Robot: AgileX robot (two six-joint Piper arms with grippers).
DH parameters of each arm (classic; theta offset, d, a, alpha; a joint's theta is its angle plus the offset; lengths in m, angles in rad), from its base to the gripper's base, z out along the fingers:
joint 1: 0 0.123 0 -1.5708
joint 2: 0.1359 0 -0.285 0
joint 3: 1.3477 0 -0.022 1.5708
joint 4: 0 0.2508 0 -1.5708
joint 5: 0 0 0.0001 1.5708
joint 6: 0 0.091 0 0
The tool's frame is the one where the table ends.
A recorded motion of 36 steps. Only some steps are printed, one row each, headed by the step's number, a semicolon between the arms.
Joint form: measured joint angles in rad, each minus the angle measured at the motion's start. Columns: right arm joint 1, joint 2, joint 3, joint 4, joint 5, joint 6; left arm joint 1, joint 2, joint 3, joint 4, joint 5, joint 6.
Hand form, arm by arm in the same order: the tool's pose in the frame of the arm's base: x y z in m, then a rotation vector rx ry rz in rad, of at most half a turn. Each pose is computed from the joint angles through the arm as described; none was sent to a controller.
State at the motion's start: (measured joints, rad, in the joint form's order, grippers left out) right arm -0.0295 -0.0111 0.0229 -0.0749 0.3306 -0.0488; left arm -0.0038 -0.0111 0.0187 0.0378 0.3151 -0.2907
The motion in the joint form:
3: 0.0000 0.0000 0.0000 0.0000 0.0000 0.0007; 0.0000 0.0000 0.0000 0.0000 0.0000 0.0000
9: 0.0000 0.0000 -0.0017 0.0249 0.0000 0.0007; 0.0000 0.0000 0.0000 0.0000 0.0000 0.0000
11: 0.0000 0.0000 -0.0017 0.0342 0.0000 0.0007; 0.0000 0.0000 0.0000 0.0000 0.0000 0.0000
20: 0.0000 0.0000 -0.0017 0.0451 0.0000 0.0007; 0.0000 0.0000 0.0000 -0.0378 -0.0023 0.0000
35: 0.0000 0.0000 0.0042 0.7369 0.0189 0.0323; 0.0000 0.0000 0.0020 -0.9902 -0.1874 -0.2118
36: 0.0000 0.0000 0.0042 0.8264 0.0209 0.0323; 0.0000 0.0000 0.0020 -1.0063 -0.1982 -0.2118
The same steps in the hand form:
3: 0.0536 -0.0038 0.1763 -0.0645 1.8258 -0.1269; 0.0539 0.0009 0.1790 -0.2347 1.7942 -0.1735
9: 0.0536 -0.0031 0.1768 -0.0487 1.8244 -0.1030; 0.0539 0.0009 0.1790 -0.2347 1.7942 -0.1735
11: 0.0536 -0.0028 0.1768 -0.0428 1.8245 -0.0940; 0.0539 0.0009 0.1790 -0.2347 1.7942 -0.1735
20: 0.0536 -0.0025 0.1768 -0.0359 1.8246 -0.0835; 0.0540 -0.0002 0.1792 -0.2586 1.7903 -0.2098
35: 0.0534 0.0176 0.1798 0.4254 1.7653 0.6078; 0.0560 -0.0097 0.2001 -1.0603 1.3344 -1.2016
36: 0.0532 0.0199 0.1814 0.4798 1.7440 0.6939; 0.0561 -0.0090 0.2008 -1.0719 1.3166 -1.2115

